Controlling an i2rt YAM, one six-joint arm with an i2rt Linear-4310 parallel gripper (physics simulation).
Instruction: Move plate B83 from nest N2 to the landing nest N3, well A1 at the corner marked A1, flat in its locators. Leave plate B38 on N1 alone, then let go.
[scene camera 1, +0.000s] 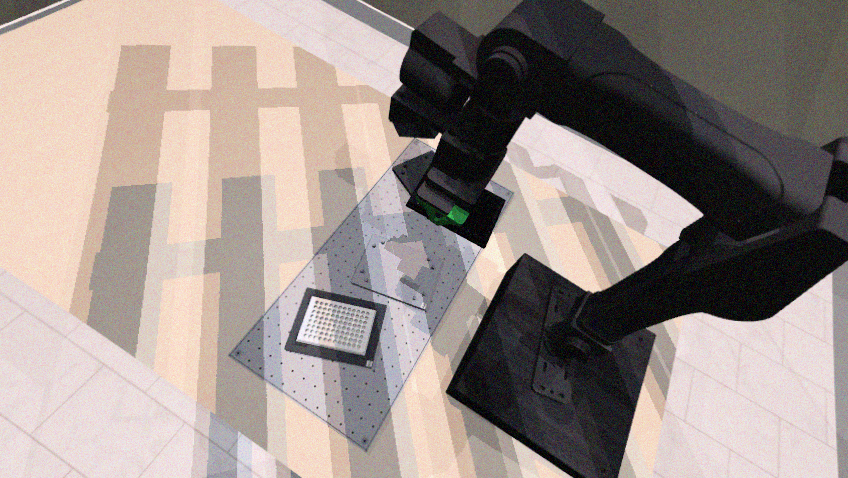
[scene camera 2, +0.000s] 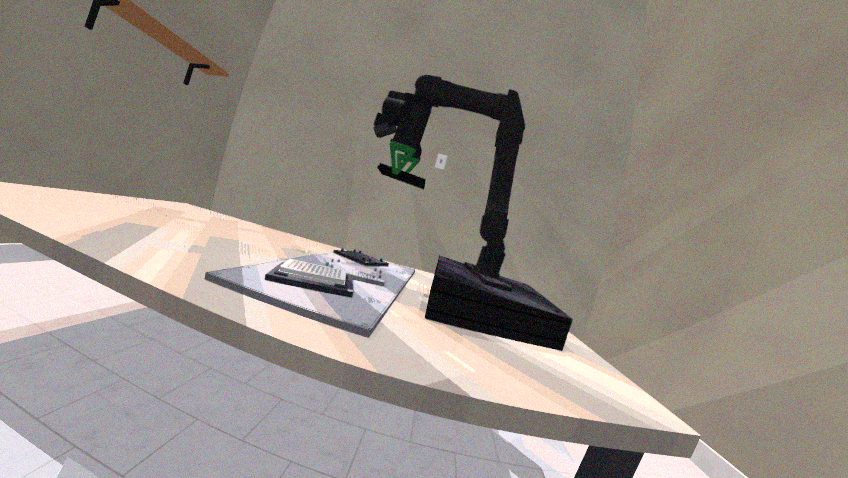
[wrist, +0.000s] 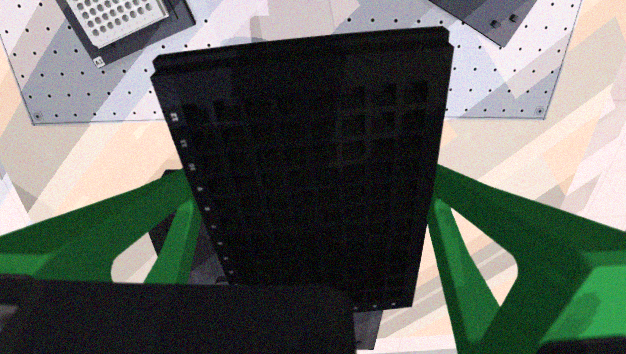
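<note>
My gripper (scene camera 1: 442, 214) (scene camera 2: 403, 168) (wrist: 313, 177), with green fingers, is shut on the black plate B83 (scene camera 1: 491, 218) (scene camera 2: 409, 178) (wrist: 310, 150) across its two long sides. It holds the plate high above the board's far end, roughly level. The white plate B38 (scene camera 1: 336, 324) (scene camera 2: 311, 271) (wrist: 117, 20) sits in dark nest N1 (scene camera 1: 375, 333) (wrist: 182, 20), which has an A1 label. The pale nest N2 (scene camera 1: 371, 279) is empty. The dark nest N3 (scene camera 1: 405, 172) (scene camera 2: 361, 257) (wrist: 485, 22), with small locators, is partly hidden by the arm in scene camera 1; its A1 mark cannot be made out.
All three nests are on a perforated board (scene camera 1: 332, 397) (scene camera 2: 332, 309) (wrist: 131, 85). The black robot base block (scene camera 1: 492, 368) (scene camera 2: 492, 317) stands beside it. A wall shelf (scene camera 2: 166, 35) is far up behind. Strong striped shadows cross the table.
</note>
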